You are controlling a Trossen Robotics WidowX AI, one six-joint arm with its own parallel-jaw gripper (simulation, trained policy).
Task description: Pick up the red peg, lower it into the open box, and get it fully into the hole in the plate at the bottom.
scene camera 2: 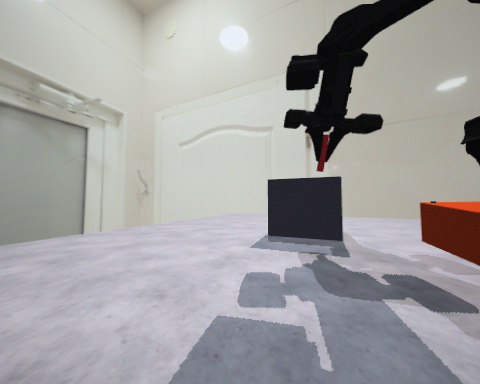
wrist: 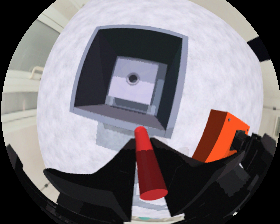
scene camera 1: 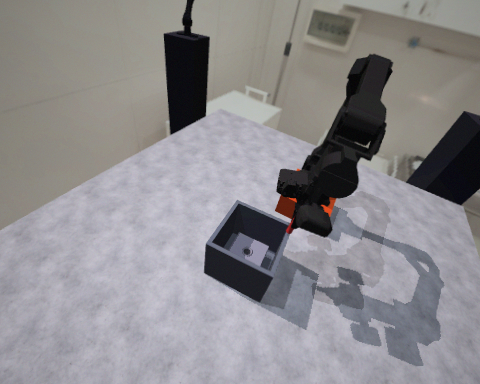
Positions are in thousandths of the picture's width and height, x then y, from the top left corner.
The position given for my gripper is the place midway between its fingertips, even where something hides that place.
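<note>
There is a red peg (wrist: 541,819). A dark grey box appears at (scene camera 1: 526,730), (scene camera 2: 649,543) and (wrist: 323,440), and I can see a grey plate (scene camera 1: 526,652) (wrist: 452,315) too, though scene camera 2 does not show the plate, which is hidden there by the dark grey box. As for my own gripper (scene camera 2: 670,421) (wrist: 509,636) (scene camera 1: 609,587), I see it as well.
</note>
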